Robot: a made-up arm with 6 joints. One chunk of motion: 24 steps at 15 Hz.
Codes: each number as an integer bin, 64 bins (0 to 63) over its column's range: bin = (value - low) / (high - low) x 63, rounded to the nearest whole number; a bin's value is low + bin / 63 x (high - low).
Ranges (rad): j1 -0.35..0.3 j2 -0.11..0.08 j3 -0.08..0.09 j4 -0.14..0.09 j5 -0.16..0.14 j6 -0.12..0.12
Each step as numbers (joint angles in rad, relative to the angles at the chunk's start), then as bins.
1 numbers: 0.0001 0.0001 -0.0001 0.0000 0.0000 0.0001
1 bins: 34 37 30 38 34 32
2 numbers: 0.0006 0.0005 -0.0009 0.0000 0.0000 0.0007
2 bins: 34 37 29 38 34 32
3 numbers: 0.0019 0.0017 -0.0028 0.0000 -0.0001 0.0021
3 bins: 34 37 29 38 34 32
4 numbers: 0.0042 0.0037 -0.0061 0.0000 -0.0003 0.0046
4 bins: 34 38 27 38 34 33
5 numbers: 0.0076 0.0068 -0.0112 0.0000 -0.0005 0.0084
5 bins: 35 39 25 38 33 34
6 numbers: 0.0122 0.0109 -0.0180 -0.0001 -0.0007 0.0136
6 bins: 35 40 23 38 33 35
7 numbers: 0.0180 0.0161 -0.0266 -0.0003 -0.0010 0.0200
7 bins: 36 42 20 38 33 37
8 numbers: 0.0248 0.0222 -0.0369 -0.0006 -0.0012 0.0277
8 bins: 36 44 16 38 33 39
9 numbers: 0.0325 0.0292 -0.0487 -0.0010 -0.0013 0.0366
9 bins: 37 46 12 38 33 41
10 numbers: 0.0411 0.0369 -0.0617 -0.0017 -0.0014 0.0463
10 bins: 38 49 7 38 33 44
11 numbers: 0.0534 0.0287 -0.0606 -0.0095 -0.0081 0.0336
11 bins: 39 46 7 36 32 40
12 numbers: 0.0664 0.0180 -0.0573 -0.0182 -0.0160 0.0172
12 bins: 40 42 8 33 30 36
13 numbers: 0.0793 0.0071 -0.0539 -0.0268 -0.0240 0.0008
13 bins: 42 39 10 31 29 32
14 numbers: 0.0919 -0.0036 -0.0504 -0.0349 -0.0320 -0.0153
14 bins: 43 35 11 29 27 27
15 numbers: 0.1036 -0.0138 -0.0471 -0.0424 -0.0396 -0.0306
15 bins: 44 32 12 27 25 23
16 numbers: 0.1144 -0.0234 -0.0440 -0.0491 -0.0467 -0.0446
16 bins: 45 29 13 25 24 20
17 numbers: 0.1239 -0.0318 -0.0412 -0.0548 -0.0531 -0.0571
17 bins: 46 26 14 23 22 17
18 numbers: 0.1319 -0.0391 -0.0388 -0.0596 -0.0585 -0.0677
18 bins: 47 24 15 22 21 14
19 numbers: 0.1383 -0.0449 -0.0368 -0.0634 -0.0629 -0.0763
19 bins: 47 22 16 21 20 11
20 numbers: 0.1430 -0.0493 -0.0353 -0.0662 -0.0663 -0.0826
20 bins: 48 20 17 20 20 10
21 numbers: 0.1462 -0.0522 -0.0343 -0.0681 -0.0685 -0.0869
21 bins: 48 19 17 20 19 9
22 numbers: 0.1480 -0.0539 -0.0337 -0.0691 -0.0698 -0.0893
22 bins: 48 19 17 19 19 8
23 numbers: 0.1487 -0.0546 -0.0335 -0.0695 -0.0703 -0.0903
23 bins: 48 18 17 19 19 8
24 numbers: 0.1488 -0.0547 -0.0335 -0.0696 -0.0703 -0.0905
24 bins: 48 18 17 19 19 8
